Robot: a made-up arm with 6 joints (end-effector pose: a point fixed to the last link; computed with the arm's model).
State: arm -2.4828 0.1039 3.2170 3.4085 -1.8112 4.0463
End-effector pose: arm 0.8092 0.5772 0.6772 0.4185 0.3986 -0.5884 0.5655
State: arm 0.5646 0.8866 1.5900 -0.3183 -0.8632 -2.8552
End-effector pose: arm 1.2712 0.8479 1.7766 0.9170 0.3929 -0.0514 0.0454
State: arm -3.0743 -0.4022 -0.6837 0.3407 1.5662 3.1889
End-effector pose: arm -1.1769 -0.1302 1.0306 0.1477 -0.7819 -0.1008 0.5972
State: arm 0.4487 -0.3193 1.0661 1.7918 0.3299 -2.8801
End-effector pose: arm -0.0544 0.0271 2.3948 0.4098 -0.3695 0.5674 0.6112
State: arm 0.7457 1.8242 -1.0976 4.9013 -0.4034 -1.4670
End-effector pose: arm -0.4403 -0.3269 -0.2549 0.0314 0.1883 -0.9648 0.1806
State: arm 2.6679 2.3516 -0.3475 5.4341 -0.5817 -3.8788
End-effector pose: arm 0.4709 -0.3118 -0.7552 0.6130 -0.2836 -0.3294 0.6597
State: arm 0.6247 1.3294 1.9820 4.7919 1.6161 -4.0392
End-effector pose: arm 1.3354 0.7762 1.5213 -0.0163 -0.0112 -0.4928 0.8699
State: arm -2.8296 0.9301 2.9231 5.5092 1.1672 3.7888
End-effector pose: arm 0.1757 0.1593 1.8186 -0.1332 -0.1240 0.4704 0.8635
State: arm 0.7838 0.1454 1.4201 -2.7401 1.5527 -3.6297
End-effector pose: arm 0.3807 0.2956 2.2365 0.1566 0.1558 0.1556 0.9628
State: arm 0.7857 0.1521 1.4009 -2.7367 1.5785 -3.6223
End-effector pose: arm 0.4043 0.3198 2.2253 0.1426 0.1769 0.1486 0.9624
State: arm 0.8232 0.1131 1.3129 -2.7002 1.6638 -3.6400
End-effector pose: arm 0.4139 0.3514 2.2023 0.1221 0.2322 0.1279 0.9565
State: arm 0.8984 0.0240 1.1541 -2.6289 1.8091 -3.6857
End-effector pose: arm 0.3984 0.3841 2.1639 0.0932 0.3142 0.0877 0.9407
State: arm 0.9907 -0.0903 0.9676 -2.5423 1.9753 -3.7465
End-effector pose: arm 0.3594 0.4047 2.1158 0.0608 0.3921 0.0326 0.9173
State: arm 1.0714 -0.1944 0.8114 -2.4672 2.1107 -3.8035
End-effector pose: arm 0.3142 0.4060 2.0736 0.0369 0.4415 -0.0189 0.8963
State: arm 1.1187 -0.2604 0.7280 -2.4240 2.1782 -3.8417
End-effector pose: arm 0.2811 0.3909 2.0530 0.0312 0.4590 -0.0464 0.8867
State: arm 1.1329 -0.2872 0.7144 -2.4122 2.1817 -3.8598
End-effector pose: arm 0.2633 0.3667 2.0553 0.0422 0.4550 -0.0472 0.8882
